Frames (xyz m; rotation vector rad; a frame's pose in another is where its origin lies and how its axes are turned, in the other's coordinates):
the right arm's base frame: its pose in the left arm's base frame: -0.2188 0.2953 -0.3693 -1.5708 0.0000 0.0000
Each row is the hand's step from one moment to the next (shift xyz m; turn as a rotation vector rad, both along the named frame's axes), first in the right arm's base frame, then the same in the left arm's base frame.
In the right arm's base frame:
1: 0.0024 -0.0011 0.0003 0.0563 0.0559 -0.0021
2: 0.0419 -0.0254 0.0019 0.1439 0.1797 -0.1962
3: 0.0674 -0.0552 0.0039 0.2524 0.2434 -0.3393
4: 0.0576 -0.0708 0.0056 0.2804 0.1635 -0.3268
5: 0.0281 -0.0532 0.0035 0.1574 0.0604 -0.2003
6: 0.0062 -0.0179 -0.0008 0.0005 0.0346 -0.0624
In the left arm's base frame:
1: 0.0024 0.0003 0.0011 0.0563 -0.0021 -0.0559
2: 0.0419 0.0019 0.0254 0.1439 -0.1962 -0.1797
3: 0.0674 0.0039 0.0552 0.2524 -0.3393 -0.2434
4: 0.0576 0.0056 0.0708 0.2804 -0.3268 -0.1635
5: 0.0281 0.0035 0.0532 0.1574 -0.2003 -0.0604
6: 0.0062 -0.0008 0.0179 0.0005 -0.0624 -0.0346

